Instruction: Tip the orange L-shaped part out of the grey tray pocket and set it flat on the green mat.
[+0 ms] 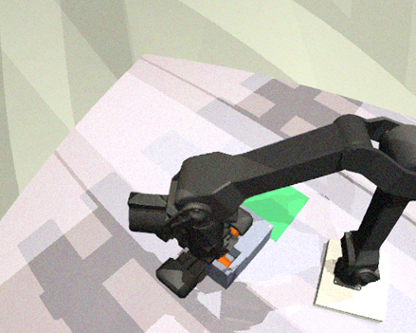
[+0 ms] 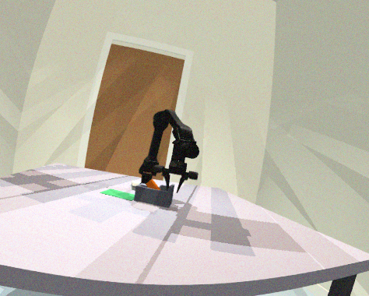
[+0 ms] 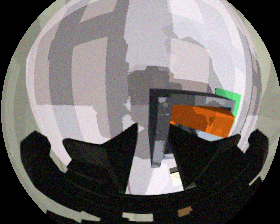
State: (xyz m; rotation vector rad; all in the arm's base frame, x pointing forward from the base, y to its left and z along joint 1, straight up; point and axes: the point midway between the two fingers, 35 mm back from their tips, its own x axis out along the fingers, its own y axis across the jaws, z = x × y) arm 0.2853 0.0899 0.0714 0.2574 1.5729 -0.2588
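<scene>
Now: the orange L-shaped part 50 mm to the right of my gripper tip, 20 mm below it and 20 mm behind it. From my gripper tip the other things lie so: green mat: 220 mm to the right, 80 mm behind, 70 mm below.
</scene>
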